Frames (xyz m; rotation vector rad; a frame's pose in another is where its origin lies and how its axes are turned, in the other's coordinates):
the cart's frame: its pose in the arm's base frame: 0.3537 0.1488 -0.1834 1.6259 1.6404 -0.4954
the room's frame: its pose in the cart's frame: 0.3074 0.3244 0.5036 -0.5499 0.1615 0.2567
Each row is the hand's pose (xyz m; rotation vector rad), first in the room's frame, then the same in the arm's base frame.
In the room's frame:
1: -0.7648 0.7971 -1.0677 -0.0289 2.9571 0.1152
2: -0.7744 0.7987 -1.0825 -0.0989 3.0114 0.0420
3: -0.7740 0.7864 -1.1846 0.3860 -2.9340 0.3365
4: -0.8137 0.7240 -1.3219 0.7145 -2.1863 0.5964
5: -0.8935 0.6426 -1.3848 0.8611 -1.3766 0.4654
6: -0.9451 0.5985 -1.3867 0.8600 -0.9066 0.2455
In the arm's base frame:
1: 0.3798 0.1387 0.8141 0.0329 -1.2629 -1.4838
2: 0.3678 0.1386 0.8271 0.1348 -1.2577 -1.4857
3: 0.2857 0.1867 0.8662 0.6364 -1.1898 -1.4246
4: 0.1364 0.2061 0.9066 1.3945 -0.7627 -1.2721
5: 0.0195 0.1501 0.9192 1.8947 0.0203 -1.0719
6: -0.0224 0.0968 0.9152 1.9906 0.6150 -0.9320

